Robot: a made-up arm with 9 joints. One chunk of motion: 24 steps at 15 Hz.
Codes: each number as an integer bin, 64 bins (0 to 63) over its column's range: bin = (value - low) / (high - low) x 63, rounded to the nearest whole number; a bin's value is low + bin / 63 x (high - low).
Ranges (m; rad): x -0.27..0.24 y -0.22..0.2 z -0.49..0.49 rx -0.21..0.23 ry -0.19..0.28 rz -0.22..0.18
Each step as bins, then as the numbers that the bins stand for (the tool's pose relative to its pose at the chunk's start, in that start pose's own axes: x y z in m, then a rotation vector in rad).
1 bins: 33 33 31 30 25 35
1 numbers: -0.0029 0.0000 -0.0078 -0.0005 -0.0035 0.0022
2 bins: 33 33 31 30 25 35
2 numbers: -0.0029 0.0000 -0.0078 -0.0005 -0.0035 0.0022
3 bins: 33 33 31 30 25 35
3 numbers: -0.0029 0.0000 -0.0078 -0.0005 -0.0035 0.0022
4 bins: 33 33 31 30 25 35
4 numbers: -0.0029 0.0000 -0.0078 -0.0005 -0.0035 0.0022
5 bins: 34 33 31 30 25 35
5 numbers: 0.0052 0.0000 -0.0078 -0.0005 -0.0035 0.0022
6 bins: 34 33 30 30 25 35
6 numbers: 0.0052 0.0000 -0.0233 -0.0005 -0.0035 0.0022
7 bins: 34 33 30 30 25 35
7 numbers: 0.0052 0.0000 -0.0233 -0.0005 -0.0035 0.0022
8 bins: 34 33 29 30 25 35
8 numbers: 0.0052 0.0000 -0.0389 -0.0005 -0.0035 0.0022
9 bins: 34 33 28 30 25 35
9 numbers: 0.0052 0.0000 -0.0544 -0.0005 -0.0035 0.0022
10 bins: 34 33 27 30 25 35
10 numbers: 0.0052 0.0000 -0.0700 -0.0005 -0.0035 0.0022
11 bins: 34 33 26 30 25 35
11 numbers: 0.0052 0.0000 -0.0856 -0.0005 -0.0035 0.0022
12 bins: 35 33 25 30 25 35
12 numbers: 0.0133 0.0000 -0.1011 -0.0005 -0.0035 0.0022
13 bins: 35 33 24 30 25 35
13 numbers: 0.0133 0.0000 -0.1167 -0.0005 -0.0035 0.0022
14 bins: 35 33 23 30 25 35
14 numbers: 0.0133 0.0000 -0.1322 -0.0005 -0.0035 0.0022
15 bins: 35 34 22 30 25 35
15 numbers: 0.0133 0.0067 -0.1478 -0.0005 -0.0035 0.0022
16 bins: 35 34 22 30 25 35
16 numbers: 0.0133 0.0067 -0.1478 -0.0005 -0.0035 0.0022
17 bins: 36 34 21 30 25 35
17 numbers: 0.0214 0.0067 -0.1633 -0.0005 -0.0035 0.0022
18 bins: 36 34 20 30 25 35
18 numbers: 0.0214 0.0067 -0.1789 -0.0005 -0.0035 0.0022
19 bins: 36 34 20 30 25 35
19 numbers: 0.0214 0.0067 -0.1789 -0.0005 -0.0035 0.0022
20 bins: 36 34 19 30 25 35
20 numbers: 0.0214 0.0067 -0.1944 -0.0005 -0.0035 0.0022
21 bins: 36 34 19 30 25 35
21 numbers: 0.0214 0.0067 -0.1944 -0.0005 -0.0035 0.0022
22 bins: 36 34 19 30 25 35
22 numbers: 0.0214 0.0067 -0.1944 -0.0005 -0.0035 0.0022
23 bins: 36 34 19 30 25 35
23 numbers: 0.0214 0.0067 -0.1944 -0.0005 -0.0035 0.0022
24 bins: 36 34 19 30 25 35
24 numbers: 0.0214 0.0067 -0.1944 -0.0005 -0.0035 0.0022
